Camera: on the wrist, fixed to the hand. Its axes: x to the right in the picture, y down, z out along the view.
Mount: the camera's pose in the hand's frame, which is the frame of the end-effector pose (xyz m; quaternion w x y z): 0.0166 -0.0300 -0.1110 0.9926 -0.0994 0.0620 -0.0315
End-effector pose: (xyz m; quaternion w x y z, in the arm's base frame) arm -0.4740 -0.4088 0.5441 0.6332 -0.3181 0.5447 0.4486
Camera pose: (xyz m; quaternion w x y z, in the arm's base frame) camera -0.4914 -0.5159 0.5027 0.5772 -0.4236 0.5253 0.4597
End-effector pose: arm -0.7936 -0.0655 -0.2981 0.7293 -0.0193 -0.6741 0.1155
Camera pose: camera -0.6786 -0.0773 -0.2864 0.7674 -0.0776 -0.6360 0.0235
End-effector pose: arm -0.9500 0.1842 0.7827 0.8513 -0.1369 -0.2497 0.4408
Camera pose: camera -0.8609 0.1791 0.7083 0.8607 -0.2400 -0.2432 0.3774
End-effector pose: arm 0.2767 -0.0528 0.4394 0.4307 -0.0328 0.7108 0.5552
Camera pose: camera 0.2181 -0.1478 0.4072 0.3977 -0.1322 0.6760 0.6061
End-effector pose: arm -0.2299 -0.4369 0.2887 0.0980 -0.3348 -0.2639 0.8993
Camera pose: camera -0.1699 -0.3604 0.2251 0.1087 -0.3895 -0.3558 0.8425
